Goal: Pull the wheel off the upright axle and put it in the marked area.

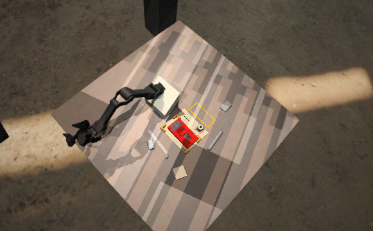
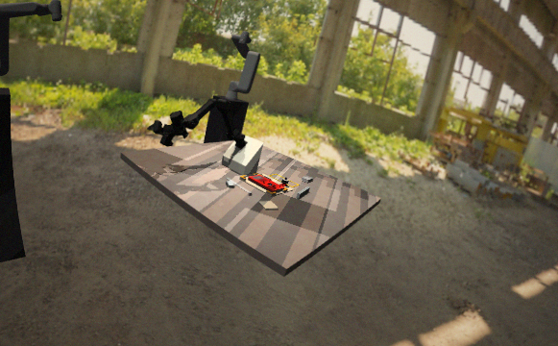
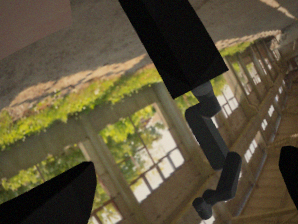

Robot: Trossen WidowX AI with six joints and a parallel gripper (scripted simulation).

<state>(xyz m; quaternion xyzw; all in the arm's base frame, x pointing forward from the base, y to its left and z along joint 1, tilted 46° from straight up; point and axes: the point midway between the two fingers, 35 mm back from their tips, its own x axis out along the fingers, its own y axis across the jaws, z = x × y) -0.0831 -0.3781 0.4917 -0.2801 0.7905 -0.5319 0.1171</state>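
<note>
The cream tile lies 600 mm ahead of my gripper tip, 390 mm to the left of it and 220 mm below it. From my gripper tip the other things lie so: pale bar (410 mm to the left, 350 mm ahead, 230 mm below).
</note>
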